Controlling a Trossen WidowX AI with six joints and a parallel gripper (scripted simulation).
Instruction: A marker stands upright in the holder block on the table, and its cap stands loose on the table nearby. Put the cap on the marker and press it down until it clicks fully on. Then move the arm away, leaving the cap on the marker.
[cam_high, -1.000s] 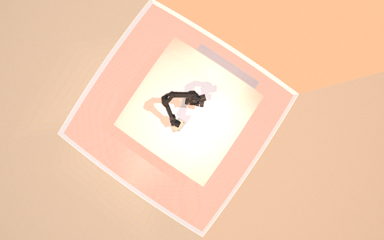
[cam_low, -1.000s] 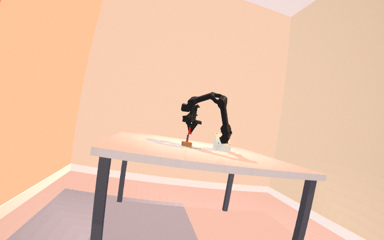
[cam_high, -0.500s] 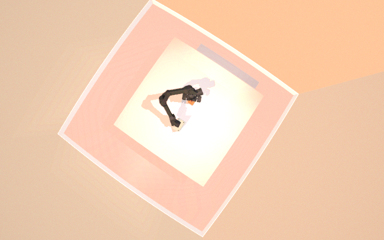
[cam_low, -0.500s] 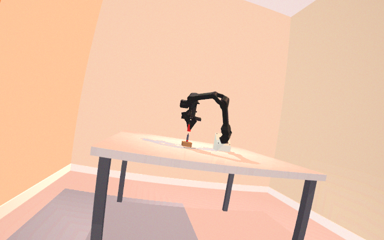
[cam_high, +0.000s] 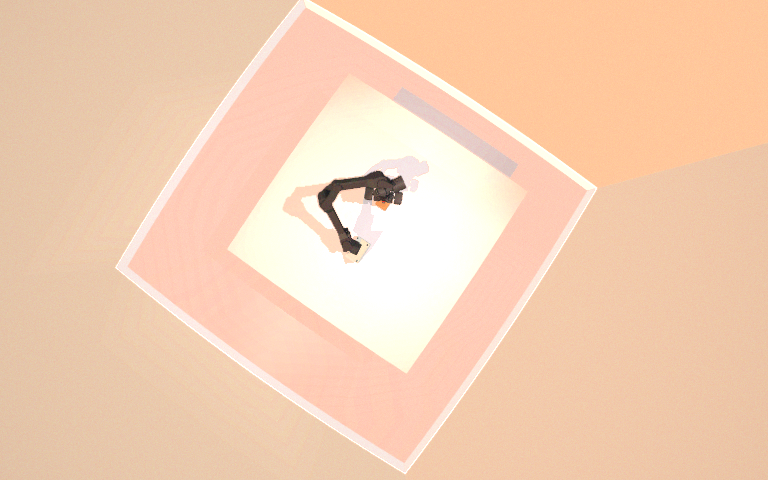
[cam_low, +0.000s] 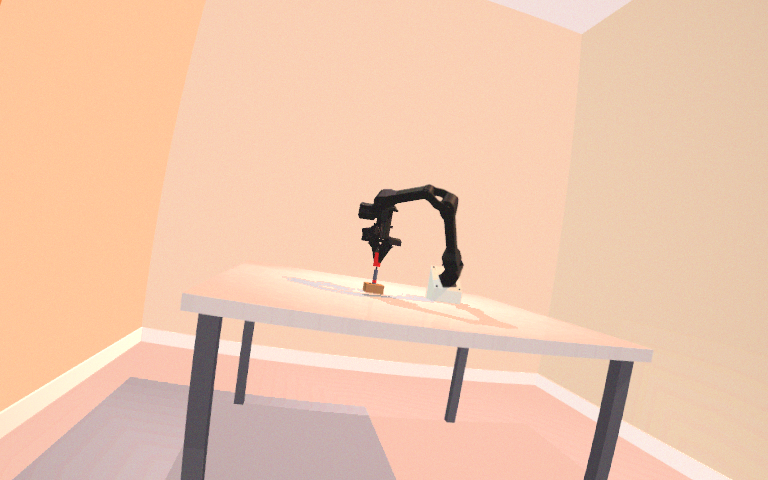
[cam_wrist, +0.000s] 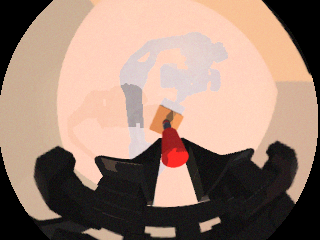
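My gripper tip is 10 cm above the holder block. From my gripper tip the other things lie so: red cap: 1 cm above.
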